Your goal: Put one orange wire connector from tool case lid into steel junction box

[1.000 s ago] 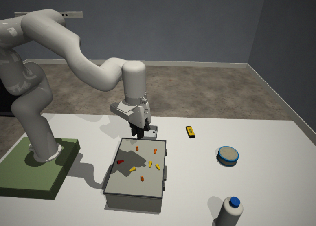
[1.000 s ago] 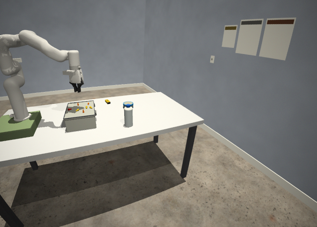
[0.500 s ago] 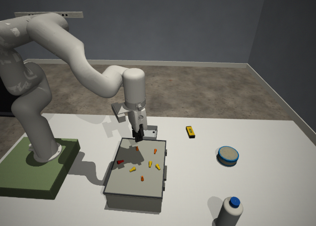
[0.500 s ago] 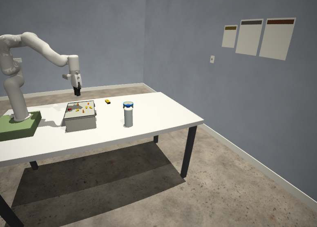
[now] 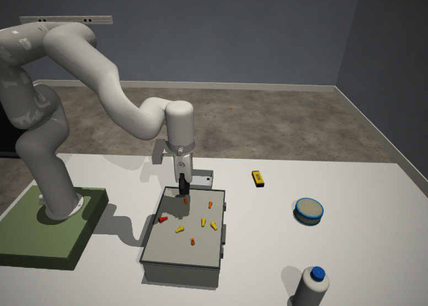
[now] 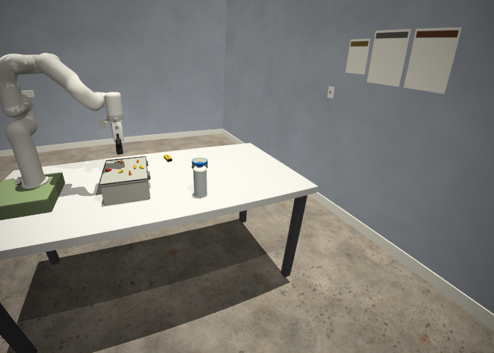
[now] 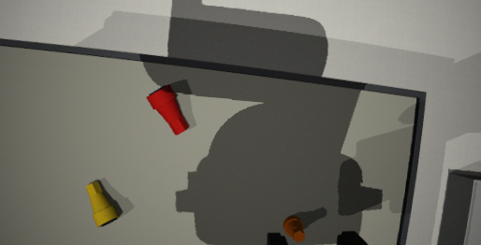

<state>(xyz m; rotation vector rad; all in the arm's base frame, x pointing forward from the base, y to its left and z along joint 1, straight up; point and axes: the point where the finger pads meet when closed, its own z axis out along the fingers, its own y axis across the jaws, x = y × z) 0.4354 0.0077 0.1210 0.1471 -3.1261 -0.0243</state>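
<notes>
Now: hand 3 cm short of the steel junction box, 23 cm to the right of it and 19 cm above it. Round my hand: yellow spirit level 27 cm ahead, 26 cm to the left, 18 cm below; red wire connector 6 cm behind, 8 cm to the right, 8 cm below; grey tool case 2 cm ahead, 7 cm to the right, 11 cm below.
</notes>
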